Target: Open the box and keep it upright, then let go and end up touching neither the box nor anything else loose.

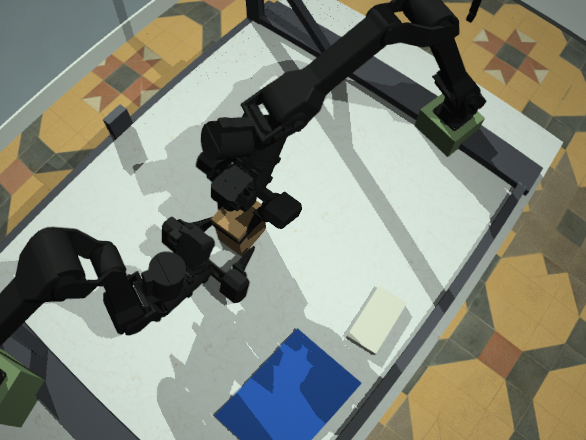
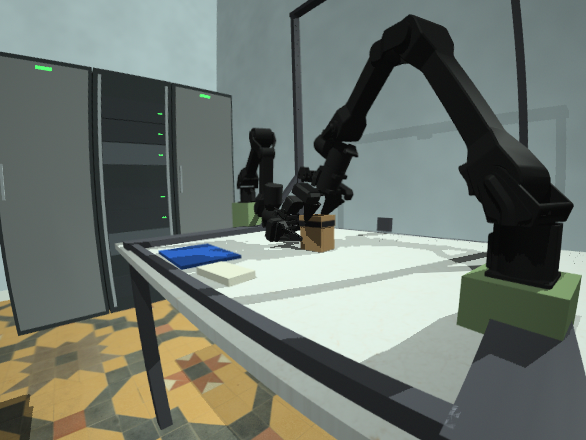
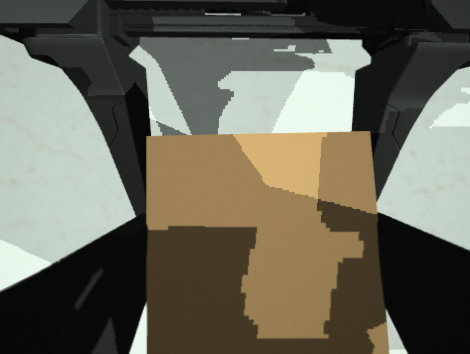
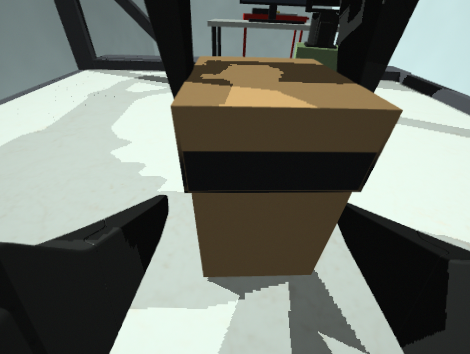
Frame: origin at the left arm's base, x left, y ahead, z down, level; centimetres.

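Seen in the pictures: left gripper, between the fingertips: (image 1: pixel 234 221) (image 2: pixel 313 219) (image 3: pixel 260 227) (image 4: pixel 268 116); right gripper, between the fingertips: (image 2: pixel 313 237) (image 4: pixel 253 206); left arm's base, origin of its link: (image 1: pixel 453 113) (image 2: pixel 522 275) (image 4: pixel 319 46); right arm's base, origin of its link: (image 2: pixel 247 202).
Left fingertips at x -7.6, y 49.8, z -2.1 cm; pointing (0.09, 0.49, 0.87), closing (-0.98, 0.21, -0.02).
Note:
Pixels of each thing's middle, then the offset from my left fingertips to it.
- brown box, middle of its body: (image 4: pixel 257 167) (image 1: pixel 240 224) (image 2: pixel 317 232) dx -0.2, dy -1.2, dz +3.4 cm
- blue mat, middle of its body: (image 1: pixel 288 400) (image 2: pixel 196 254) dx +29.2, dy +11.6, dz +7.7 cm
- cream block, middle of its body: (image 1: pixel 376 320) (image 2: pixel 224 272) dx +28.2, dy -9.4, dz +7.3 cm
- small dark block, middle of its body: (image 1: pixel 118 121) (image 2: pixel 384 224) dx -36.0, dy +4.5, dz +4.9 cm
The brown box (image 1: pixel 242 245) (image 2: pixel 320 240) (image 3: pixel 287 210) (image 4: pixel 257 235) stands upright on the white table. Its lid (image 4: pixel 285 127), with a black band below its rim, is closed. My left gripper (image 1: pixel 239 219) (image 2: pixel 320 214) (image 3: pixel 260 227) reaches down from above and is shut on the box, its fingers on two opposite sides near the top. My right gripper (image 1: pixel 232 234) (image 4: pixel 253 206) is open, low beside the banded face, its fingertips on either side of the box around the lid's lower edge. A gap shows at its left finger; contact at the right finger is unclear.
A blue mat (image 1: pixel 295 387) (image 2: pixel 200 255) and a cream block (image 1: pixel 379 320) (image 2: pixel 227 273) lie toward one table edge. A small dark block (image 1: pixel 118 121) (image 2: pixel 384 224) is at the opposite edge. The two arms are close together around the box. Dark frame posts (image 2: pixel 297 90) rise at the table's border.

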